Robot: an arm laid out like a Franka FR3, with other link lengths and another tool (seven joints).
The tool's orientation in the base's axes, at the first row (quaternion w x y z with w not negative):
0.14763, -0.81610, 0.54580, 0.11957
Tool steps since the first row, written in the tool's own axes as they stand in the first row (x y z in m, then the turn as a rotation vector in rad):
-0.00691, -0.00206, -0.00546, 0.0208, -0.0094, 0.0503
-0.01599, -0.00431, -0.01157, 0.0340, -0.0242, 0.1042
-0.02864, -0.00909, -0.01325, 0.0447, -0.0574, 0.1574
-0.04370, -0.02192, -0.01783, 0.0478, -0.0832, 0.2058
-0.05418, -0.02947, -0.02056, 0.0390, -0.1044, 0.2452
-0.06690, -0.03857, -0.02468, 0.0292, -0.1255, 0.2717
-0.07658, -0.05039, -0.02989, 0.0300, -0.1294, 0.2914
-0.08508, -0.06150, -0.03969, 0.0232, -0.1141, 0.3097
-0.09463, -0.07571, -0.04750, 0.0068, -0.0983, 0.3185
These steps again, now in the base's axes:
-0.00050, 0.00463, 0.00776, 0.0148, 0.0043, -0.0530
-0.00162, 0.01094, 0.01691, 0.0316, 0.0183, -0.1061
-0.00189, 0.02286, 0.02350, 0.0646, 0.0409, -0.1556
0.00449, 0.03867, 0.03453, 0.0880, 0.0656, -0.1988
0.00764, 0.04934, 0.04164, 0.1030, 0.0954, -0.2299
0.01143, 0.06198, 0.05100, 0.1180, 0.1212, -0.2486
0.01892, 0.07259, 0.06058, 0.1212, 0.1292, -0.2668
0.02635, 0.08022, 0.07393, 0.1039, 0.1363, -0.2830
0.03619, 0.09062, 0.08615, 0.0828, 0.1479, -0.2871

